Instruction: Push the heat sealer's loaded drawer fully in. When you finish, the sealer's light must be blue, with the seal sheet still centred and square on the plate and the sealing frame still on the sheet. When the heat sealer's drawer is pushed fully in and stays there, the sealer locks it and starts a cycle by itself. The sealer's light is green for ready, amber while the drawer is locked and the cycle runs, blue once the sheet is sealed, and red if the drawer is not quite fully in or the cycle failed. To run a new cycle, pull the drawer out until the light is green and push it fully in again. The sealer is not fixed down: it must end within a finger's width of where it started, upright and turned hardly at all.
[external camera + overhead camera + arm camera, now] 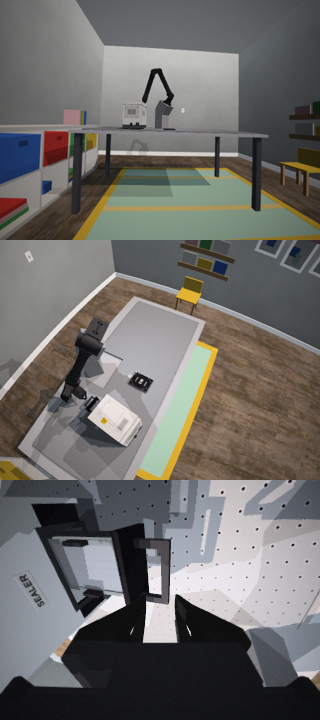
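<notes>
Right now the dark sealer drawer is 120 mm ahead of my hand, 10 mm to the right of it and 80 mm below it.
</notes>
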